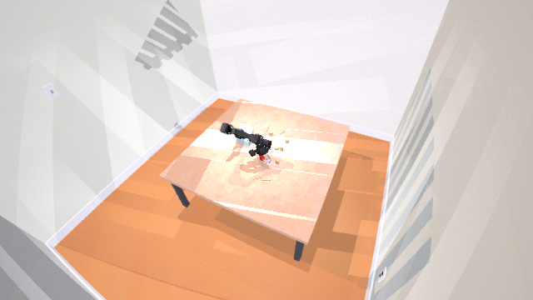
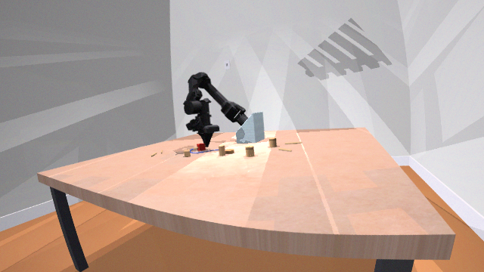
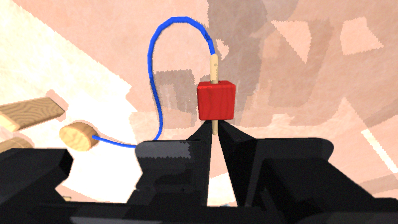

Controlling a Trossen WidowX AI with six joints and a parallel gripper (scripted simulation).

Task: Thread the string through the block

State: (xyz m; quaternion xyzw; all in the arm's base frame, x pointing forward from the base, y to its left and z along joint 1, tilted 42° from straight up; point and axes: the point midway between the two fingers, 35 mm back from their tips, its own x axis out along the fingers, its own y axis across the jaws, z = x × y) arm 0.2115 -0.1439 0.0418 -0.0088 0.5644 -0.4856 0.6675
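The red block is 2 cm ahead of my gripper tip, 2 cm to the right of it and 1 cm above it. Round my gripper tip: thin wooden stick (3 cm ahead, 3 cm to the right); round wooden button (10 cm ahead, 15 cm to the left); small wooden piece (16 cm ahead, 1 cm to the right).
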